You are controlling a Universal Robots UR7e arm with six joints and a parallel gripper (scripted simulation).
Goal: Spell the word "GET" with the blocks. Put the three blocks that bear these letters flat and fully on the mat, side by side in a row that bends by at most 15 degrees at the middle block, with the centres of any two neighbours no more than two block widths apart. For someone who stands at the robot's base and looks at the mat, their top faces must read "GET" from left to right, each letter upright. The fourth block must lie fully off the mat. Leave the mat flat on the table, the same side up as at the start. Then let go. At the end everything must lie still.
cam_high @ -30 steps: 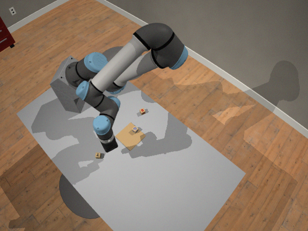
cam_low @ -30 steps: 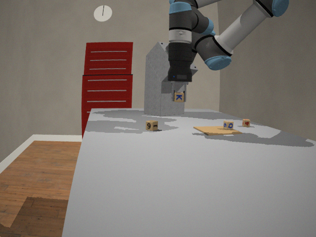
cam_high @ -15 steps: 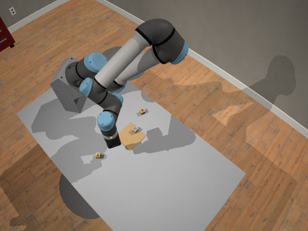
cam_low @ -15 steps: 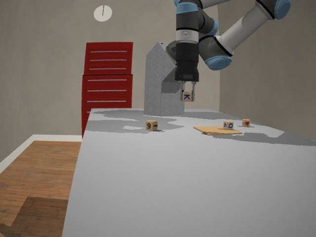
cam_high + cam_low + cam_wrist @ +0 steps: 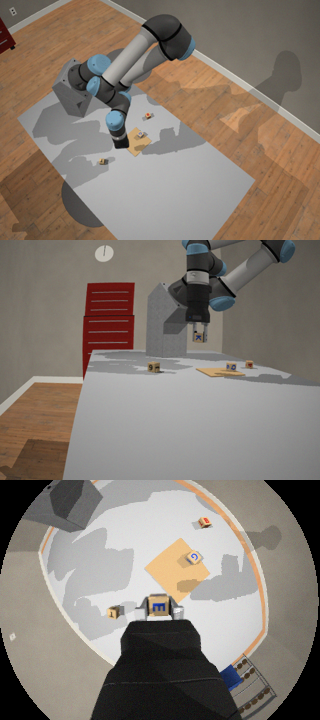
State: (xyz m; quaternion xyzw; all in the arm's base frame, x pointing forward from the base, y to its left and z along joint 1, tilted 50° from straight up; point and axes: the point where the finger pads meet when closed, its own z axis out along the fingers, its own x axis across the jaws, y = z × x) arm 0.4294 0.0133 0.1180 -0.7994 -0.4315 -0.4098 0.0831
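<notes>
My hand is 12 cm above the tan mat, 8 cm to the right of it and 4 cm past it. Also, from my hand: E block right at my hand.
</notes>
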